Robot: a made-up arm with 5 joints. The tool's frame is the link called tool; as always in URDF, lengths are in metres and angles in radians. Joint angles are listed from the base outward. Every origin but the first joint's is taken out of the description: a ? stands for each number. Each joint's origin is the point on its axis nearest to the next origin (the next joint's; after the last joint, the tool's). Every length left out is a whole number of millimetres.
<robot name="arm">
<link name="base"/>
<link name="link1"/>
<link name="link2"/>
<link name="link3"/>
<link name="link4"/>
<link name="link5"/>
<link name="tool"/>
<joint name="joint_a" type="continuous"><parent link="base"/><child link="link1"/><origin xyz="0 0 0.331" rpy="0 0 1.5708"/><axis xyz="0 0 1"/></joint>
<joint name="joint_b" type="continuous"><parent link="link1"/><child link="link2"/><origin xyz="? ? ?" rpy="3.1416 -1.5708 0"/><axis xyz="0 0 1"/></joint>
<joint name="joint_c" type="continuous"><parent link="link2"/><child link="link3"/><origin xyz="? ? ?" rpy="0 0 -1.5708"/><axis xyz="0 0 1"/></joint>
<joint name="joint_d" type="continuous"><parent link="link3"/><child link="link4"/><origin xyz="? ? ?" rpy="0 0 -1.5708"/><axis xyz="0 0 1"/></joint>
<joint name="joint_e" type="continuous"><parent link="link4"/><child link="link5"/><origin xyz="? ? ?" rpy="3.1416 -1.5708 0"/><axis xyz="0 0 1"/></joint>
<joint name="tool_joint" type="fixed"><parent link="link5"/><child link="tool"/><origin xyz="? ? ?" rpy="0 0 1.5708"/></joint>
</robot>
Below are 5 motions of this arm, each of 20 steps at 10 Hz.
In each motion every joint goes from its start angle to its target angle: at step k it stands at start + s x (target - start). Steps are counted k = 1, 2, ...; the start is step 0. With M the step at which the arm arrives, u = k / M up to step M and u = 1 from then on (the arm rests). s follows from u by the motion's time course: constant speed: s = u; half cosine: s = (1 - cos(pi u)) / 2; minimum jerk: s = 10 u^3 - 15 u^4 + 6 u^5.
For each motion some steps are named. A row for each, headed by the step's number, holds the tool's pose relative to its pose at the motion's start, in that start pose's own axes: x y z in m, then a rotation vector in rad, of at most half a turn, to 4 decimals.
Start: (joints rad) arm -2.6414 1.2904 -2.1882 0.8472 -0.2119
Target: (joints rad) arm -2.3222 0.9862 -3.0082 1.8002 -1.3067
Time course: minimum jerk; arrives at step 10
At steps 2, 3, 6, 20:
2: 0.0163 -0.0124 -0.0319 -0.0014 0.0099 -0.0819
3: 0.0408 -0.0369 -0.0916 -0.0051 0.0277 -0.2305
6: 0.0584 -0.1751 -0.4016 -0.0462 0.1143 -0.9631
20: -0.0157 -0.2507 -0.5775 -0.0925 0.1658 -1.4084

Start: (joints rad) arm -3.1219 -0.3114 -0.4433 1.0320 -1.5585
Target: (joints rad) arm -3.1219 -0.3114 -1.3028 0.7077 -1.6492
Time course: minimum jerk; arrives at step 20
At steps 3, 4, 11, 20:
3: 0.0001 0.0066 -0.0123 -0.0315 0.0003 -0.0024
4: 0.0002 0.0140 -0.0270 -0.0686 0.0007 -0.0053
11: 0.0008 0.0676 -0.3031 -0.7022 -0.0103 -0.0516
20: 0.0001 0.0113 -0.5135 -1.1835 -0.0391 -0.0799

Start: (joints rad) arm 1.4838 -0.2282 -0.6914 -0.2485 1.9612
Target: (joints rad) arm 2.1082 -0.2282 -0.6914 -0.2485 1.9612
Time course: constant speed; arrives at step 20
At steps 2, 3, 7, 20:
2: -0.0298 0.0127 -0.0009 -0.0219 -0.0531 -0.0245
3: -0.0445 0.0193 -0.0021 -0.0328 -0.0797 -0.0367
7: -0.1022 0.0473 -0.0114 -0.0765 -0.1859 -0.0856
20: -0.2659 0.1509 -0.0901 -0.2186 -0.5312 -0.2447

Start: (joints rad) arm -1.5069 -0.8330 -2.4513 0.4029 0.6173
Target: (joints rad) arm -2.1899 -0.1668 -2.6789 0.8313 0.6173
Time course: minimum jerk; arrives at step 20
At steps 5, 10, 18, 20:
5: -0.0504 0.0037 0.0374 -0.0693 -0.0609 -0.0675
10: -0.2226 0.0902 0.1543 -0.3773 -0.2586 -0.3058
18: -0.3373 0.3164 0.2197 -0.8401 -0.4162 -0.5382
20: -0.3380 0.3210 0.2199 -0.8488 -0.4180 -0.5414

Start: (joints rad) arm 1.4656 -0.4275 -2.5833 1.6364 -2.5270
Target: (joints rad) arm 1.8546 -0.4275 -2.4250 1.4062 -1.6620
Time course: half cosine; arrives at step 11
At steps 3, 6, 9, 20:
3: -0.0029 0.0039 0.0100 -0.0588 0.0324 0.1365
6: -0.0052 0.0165 0.0324 -0.1750 0.1406 0.4531
9: -0.0023 0.0314 0.0501 -0.2482 0.2711 0.7294
20: -0.0010 0.0352 0.0537 -0.2604 0.3051 0.7916

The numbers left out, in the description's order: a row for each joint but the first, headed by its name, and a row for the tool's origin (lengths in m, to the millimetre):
joint_b: 0 0 0
joint_c: 0.341 0.064 0
joint_d: -0.094 -0.417 0
joint_e: 0.118 -0.093 0
tool: 0 0 0

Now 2 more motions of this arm.
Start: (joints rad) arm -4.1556 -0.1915 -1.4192 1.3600 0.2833
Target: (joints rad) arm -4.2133 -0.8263 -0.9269 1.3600 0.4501
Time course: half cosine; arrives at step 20
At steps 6, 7, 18, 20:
6: -0.0383 0.0171 -0.0234 0.0057 0.0290 0.0459
7: -0.0511 0.0226 -0.0298 0.0077 0.0384 0.0607
18: -0.1877 0.0735 -0.0596 0.0331 0.1364 0.2159
20: -0.1924 0.0750 -0.0595 0.0341 0.1398 0.2213

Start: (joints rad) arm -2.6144 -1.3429 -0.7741 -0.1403 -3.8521
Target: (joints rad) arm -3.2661 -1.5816 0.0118 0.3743 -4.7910
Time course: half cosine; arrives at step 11
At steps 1, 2, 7, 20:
1: 0.0063 0.0050 0.0008 -0.0064 0.0230 -0.0273
2: 0.0256 0.0190 0.0026 -0.0270 0.0899 -0.1055
7: 0.2715 0.1256 -0.0513 -0.4215 0.7798 -0.7659
20: 0.3861 0.1568 -0.1268 -0.7178 1.0559 -0.9197

